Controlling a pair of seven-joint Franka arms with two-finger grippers.
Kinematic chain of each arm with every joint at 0, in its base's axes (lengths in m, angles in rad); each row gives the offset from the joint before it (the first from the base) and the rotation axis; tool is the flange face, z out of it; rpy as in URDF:
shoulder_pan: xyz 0 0 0.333 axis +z
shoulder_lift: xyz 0 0 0 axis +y
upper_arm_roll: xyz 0 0 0.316 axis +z
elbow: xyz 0.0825 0 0 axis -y
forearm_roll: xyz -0.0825 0 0.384 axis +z
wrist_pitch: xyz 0 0 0 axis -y
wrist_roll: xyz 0.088 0 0 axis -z
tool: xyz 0 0 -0.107 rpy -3.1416 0 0
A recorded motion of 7 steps. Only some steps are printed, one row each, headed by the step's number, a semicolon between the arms.
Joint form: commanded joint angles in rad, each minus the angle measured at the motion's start. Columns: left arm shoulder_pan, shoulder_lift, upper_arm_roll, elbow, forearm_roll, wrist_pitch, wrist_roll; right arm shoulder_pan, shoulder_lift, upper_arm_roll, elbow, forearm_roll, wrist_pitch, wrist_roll.
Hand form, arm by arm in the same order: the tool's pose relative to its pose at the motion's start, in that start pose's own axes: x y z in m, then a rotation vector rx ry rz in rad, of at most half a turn. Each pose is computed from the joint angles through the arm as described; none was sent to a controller.
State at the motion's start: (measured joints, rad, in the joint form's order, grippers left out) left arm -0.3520 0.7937 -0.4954 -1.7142 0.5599 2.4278 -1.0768; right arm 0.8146 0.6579 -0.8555 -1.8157 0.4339 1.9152 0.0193
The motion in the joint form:
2: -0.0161 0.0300 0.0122 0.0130 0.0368 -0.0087 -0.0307; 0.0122 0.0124 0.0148 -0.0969 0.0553 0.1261 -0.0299
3: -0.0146 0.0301 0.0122 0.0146 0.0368 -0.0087 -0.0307; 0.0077 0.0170 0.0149 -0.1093 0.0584 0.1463 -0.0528
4: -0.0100 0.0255 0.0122 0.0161 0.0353 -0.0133 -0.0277; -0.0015 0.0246 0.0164 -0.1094 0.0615 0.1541 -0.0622
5: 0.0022 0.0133 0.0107 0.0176 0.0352 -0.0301 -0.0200; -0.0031 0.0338 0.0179 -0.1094 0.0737 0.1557 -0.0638
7: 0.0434 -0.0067 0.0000 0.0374 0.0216 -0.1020 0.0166; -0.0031 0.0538 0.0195 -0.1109 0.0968 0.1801 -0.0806
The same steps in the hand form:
2: -0.0043 0.0009 0.0165 0.0286 0.0011 0.0006; -0.0044 0.0037 0.0389 0.0211 0.0284 0.0086
3: -0.0030 0.0004 0.0161 0.0278 0.0023 -0.0015; -0.0033 0.0091 0.0445 0.0179 0.0349 -0.0026
4: 0.0003 -0.0018 0.0132 0.0295 0.0049 -0.0048; -0.0007 0.0137 0.0478 0.0162 0.0371 -0.0018
5: 0.0074 -0.0079 0.0067 0.0396 0.0096 -0.0092; 0.0002 0.0137 0.0520 0.0196 0.0336 0.0039
7: 0.0291 -0.0277 -0.0082 0.0764 -0.0020 -0.0253; 0.0034 0.0132 0.0595 0.0211 0.0471 0.0006

